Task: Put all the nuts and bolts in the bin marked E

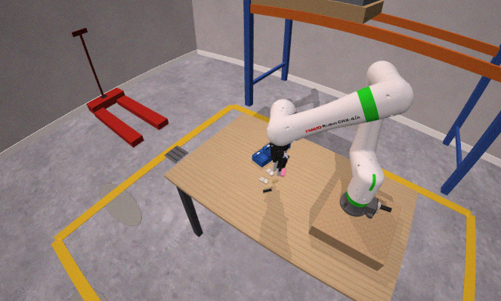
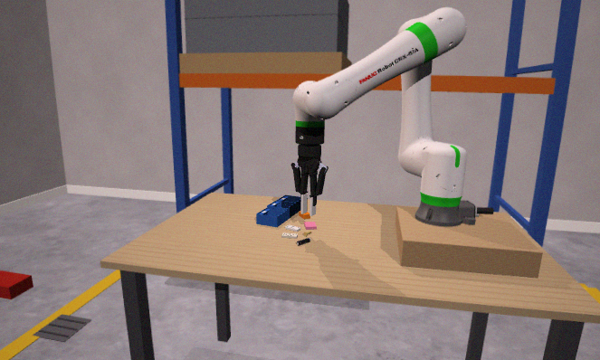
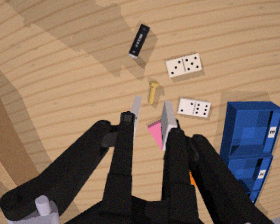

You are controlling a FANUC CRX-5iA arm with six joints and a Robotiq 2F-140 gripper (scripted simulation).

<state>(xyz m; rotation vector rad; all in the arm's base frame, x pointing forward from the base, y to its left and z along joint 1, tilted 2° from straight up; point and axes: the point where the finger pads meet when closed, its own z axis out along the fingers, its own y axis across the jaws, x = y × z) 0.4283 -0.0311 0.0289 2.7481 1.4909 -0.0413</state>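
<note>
The brass piece lies 1 cm to the left of my hand and 10 cm below it. Also, from my hand: orange block 1 cm ahead, 19 cm to the right, 10 cm below; pink block 1 cm behind, 8 cm to the right, 10 cm below; black piece 1 cm ahead, 8 cm to the left, 10 cm below.
</note>
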